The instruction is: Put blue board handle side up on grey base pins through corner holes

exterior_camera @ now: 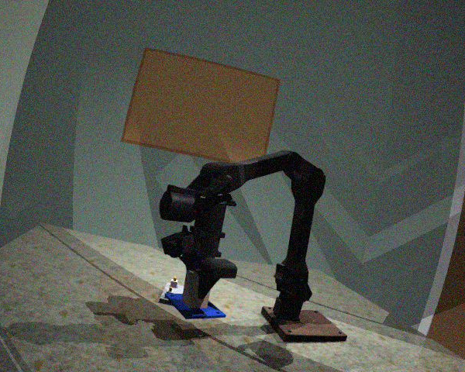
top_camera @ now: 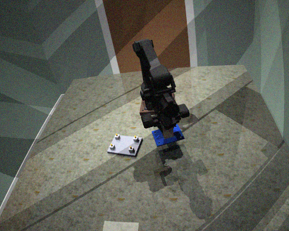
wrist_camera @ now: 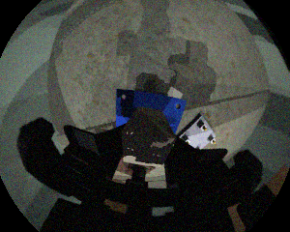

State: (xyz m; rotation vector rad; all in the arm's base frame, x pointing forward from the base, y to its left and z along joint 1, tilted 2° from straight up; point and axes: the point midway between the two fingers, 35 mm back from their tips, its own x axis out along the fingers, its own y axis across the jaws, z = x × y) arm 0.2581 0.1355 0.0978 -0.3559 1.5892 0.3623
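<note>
Now: gripper tip 2 cm short of the grey base, 20 cm to the left of it and 9 cm above it. From my gripper tip the other things lie so: blue board 1 cm below.
</note>
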